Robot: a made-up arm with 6 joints. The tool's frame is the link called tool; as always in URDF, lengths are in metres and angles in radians.
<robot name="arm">
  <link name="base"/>
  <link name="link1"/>
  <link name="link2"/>
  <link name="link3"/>
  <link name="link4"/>
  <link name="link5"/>
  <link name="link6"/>
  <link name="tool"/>
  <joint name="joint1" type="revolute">
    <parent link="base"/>
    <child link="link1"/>
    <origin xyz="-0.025 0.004 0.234"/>
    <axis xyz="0 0 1"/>
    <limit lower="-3.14" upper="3.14" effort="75" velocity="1.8"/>
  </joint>
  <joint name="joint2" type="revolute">
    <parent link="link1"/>
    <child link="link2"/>
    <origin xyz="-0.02 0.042 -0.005"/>
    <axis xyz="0 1 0"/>
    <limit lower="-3.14" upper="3.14" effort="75" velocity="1.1"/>
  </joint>
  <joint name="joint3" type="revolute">
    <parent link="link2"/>
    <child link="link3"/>
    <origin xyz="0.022 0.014 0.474"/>
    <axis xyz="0 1 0"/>
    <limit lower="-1.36" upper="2.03" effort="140" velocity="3"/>
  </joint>
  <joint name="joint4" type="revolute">
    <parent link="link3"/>
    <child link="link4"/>
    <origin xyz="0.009 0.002 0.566"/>
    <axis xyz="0 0 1"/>
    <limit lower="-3.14" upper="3.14" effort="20" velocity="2.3"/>
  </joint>
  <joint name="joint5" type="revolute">
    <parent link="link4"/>
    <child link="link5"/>
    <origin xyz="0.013 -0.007 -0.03"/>
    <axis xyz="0 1 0"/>
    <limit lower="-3.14" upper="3.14" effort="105" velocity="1.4"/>
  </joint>
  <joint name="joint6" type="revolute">
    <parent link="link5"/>
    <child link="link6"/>
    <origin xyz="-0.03 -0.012 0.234"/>
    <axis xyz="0 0 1"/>
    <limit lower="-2.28" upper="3.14" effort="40" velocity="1.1"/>
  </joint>
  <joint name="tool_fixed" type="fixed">
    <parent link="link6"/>
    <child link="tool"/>
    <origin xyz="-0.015 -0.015 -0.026" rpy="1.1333 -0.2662 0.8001"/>
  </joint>
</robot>
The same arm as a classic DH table. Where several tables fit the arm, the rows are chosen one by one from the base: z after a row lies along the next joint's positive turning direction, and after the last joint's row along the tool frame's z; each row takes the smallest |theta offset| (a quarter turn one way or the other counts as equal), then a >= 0, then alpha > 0; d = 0 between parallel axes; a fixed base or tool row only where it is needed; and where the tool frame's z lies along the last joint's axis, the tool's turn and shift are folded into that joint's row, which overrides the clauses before.
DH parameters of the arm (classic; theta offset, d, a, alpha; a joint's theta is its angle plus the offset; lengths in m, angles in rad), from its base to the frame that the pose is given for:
base (fixed): -0.1587 0.0000 -0.0253 0.0000
joint1: 0.1587 0.2290 -0.0200 -1.5708
joint2: -1.5244 0.0000 0.4745 0.0000
joint3: 1.5244 0.0580 0.0090 1.5708
joint4: 0.0000 0.5360 0.0130 -1.5708
joint5: 0.0000 -0.0190 -0.0300 1.5708
joint6: 0.6777 0.2070 -0.0211 1.1497
tool (fixed): 0.2924 0.0025 0.0000 0.0000
Joint limits (rad, base to tool): -3.1400..3.1400 -3.1400..3.1400 -1.3600..2.0300 -3.1400..3.1400 -3.1400..3.1400 -2.2800..3.1400

